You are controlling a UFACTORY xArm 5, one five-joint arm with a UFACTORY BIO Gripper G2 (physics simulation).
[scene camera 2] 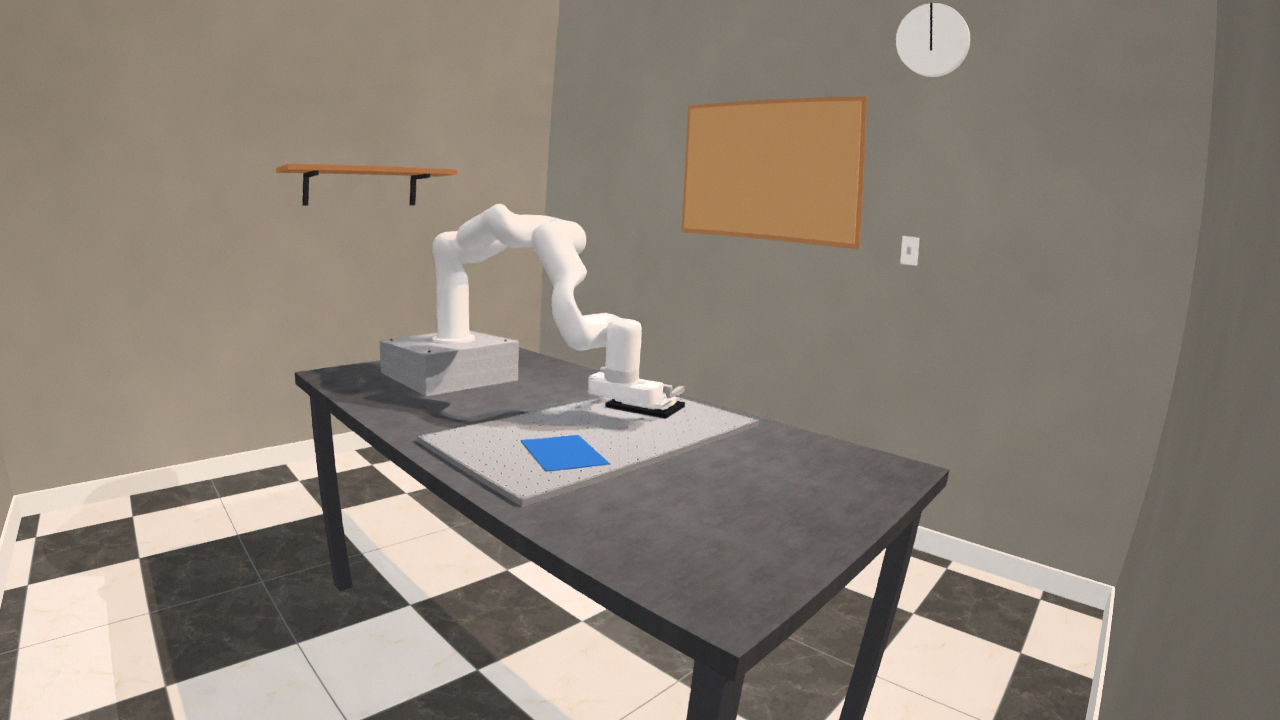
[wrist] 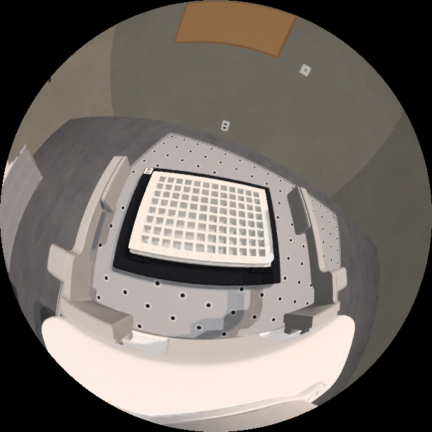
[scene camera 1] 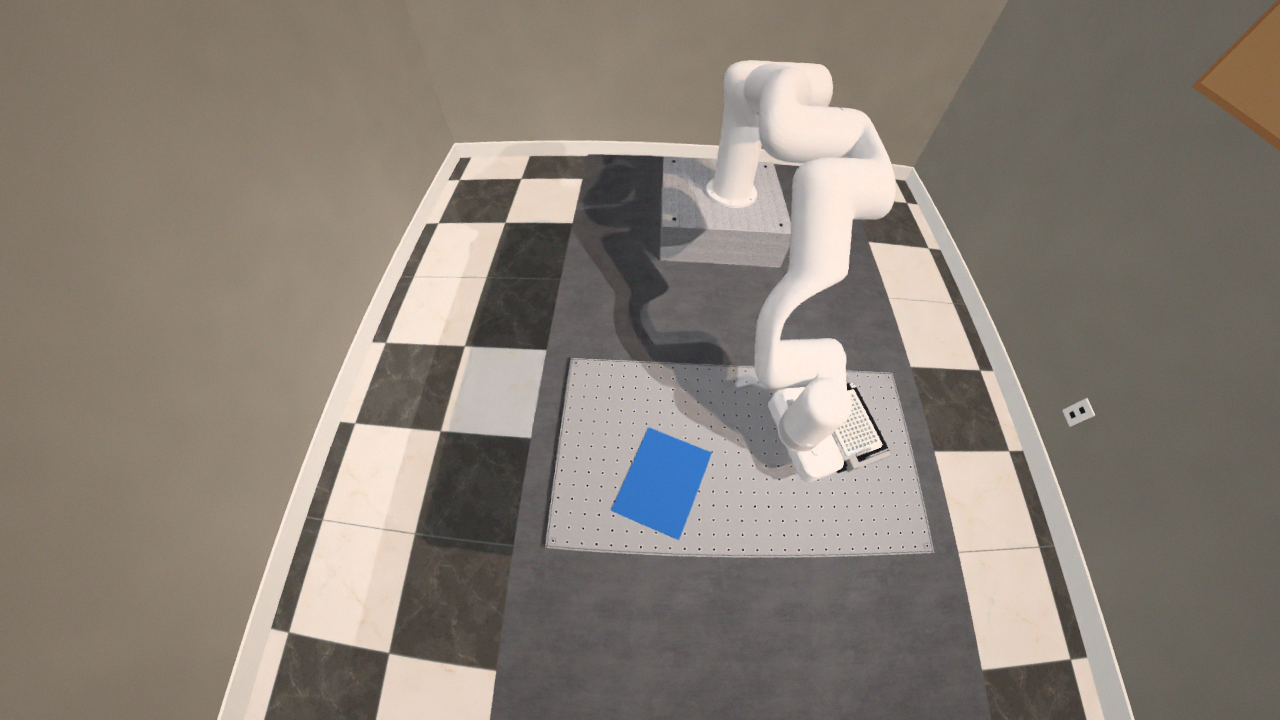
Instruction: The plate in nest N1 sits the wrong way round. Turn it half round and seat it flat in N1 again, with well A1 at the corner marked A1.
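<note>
The white well plate [scene camera 1: 859, 428] [wrist: 202, 217] lies in the black nest [wrist: 197, 275] [scene camera 2: 640, 408], with its wells facing up. The label A1 [wrist: 148, 171] is at the nest's far left corner in the wrist view. The plate's own A1 mark cannot be made out, and I cannot tell whether it is fully seated. My gripper [wrist: 207, 196] [scene camera 2: 671, 397] is wide open and empty. Its fingers stand apart from the plate, beyond its two short ends, with the nest between them in the wrist view. The arm hides part of the nest in scene camera 1.
A blue rectangle [scene camera 1: 662, 483] [scene camera 2: 564, 452] lies on the perforated grey board [scene camera 1: 760, 528] [scene camera 2: 501, 479], on the other side from the nest. The arm's grey base block [scene camera 1: 725, 244] [scene camera 2: 447, 365] stands at the back of the dark table [scene camera 1: 742, 626] [scene camera 2: 716, 537].
</note>
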